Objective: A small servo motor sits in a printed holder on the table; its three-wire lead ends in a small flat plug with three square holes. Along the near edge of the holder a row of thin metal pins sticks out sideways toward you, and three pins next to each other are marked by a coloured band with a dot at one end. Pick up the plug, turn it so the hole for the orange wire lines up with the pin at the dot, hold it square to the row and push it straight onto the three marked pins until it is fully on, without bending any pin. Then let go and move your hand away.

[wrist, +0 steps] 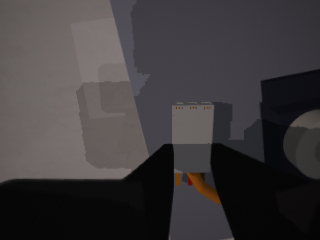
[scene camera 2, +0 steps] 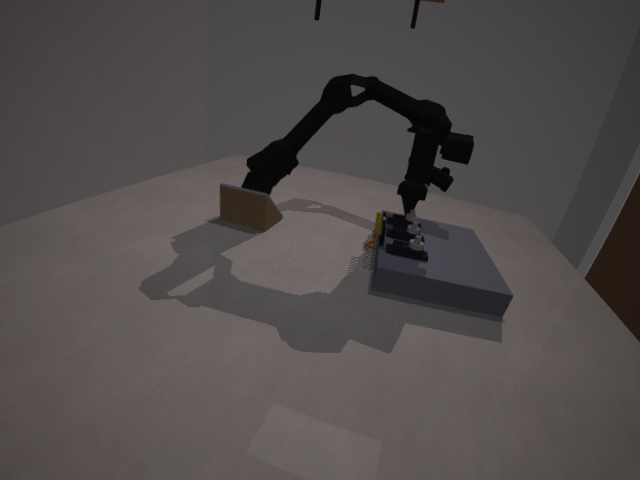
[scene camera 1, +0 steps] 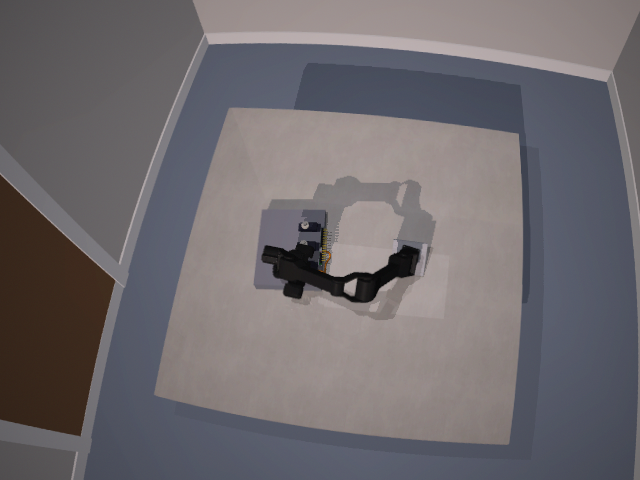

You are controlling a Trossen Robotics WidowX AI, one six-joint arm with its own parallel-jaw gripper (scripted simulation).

same spot on holder: point(scene camera 2: 459, 273) = point(scene camera 1: 284, 219)
